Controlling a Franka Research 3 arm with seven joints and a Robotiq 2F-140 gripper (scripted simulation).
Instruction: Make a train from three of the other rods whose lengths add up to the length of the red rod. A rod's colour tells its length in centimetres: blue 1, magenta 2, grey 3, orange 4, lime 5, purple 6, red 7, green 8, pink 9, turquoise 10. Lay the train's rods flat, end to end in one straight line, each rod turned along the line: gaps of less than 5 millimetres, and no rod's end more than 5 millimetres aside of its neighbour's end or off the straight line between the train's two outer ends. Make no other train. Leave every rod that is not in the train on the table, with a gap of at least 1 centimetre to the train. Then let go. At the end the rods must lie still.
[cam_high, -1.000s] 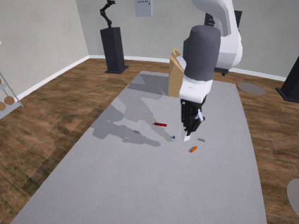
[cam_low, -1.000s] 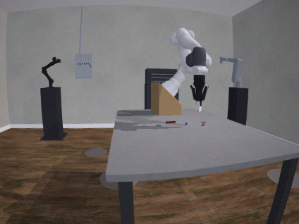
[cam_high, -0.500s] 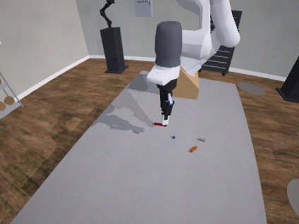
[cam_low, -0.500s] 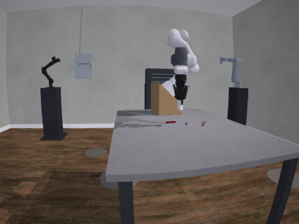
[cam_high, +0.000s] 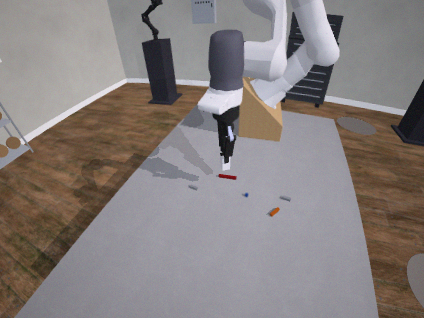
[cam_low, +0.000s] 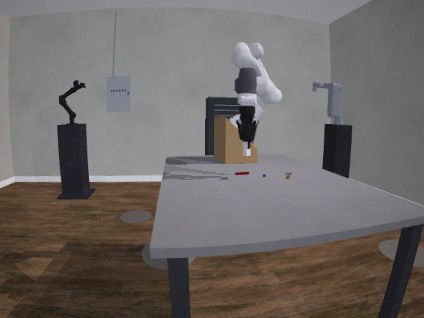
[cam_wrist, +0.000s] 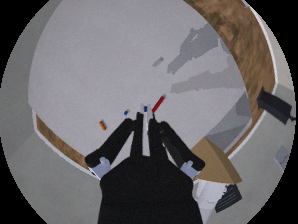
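Now: the red rod 5 cm behind my hand and 13 cm below it. Round my hand: orange rod (7 cm ahead, 19 cm to the left, 13 cm below).
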